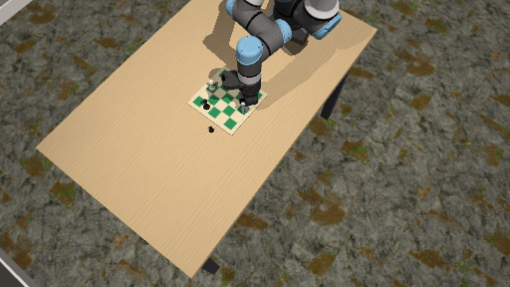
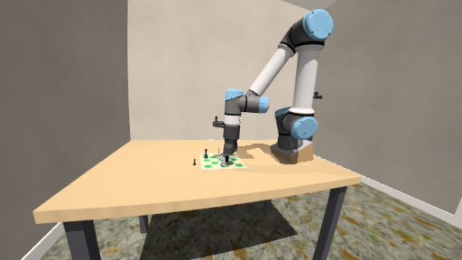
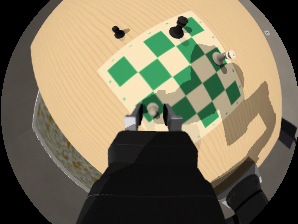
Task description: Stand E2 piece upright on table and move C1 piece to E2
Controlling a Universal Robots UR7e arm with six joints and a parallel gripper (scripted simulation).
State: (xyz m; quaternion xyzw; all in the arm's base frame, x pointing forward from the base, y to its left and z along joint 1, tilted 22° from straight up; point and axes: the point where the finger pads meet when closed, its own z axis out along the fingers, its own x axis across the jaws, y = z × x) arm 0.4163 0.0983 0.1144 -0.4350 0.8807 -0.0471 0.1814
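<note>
Right now the small pale piece is 2 cm below my hand. The rest, counted from my hand: chessboard: 7 cm to the right, 3 cm below, 1 cm ahead; then small black piece: 14 cm ahead, 3 cm to the right, 2 cm below.
</note>
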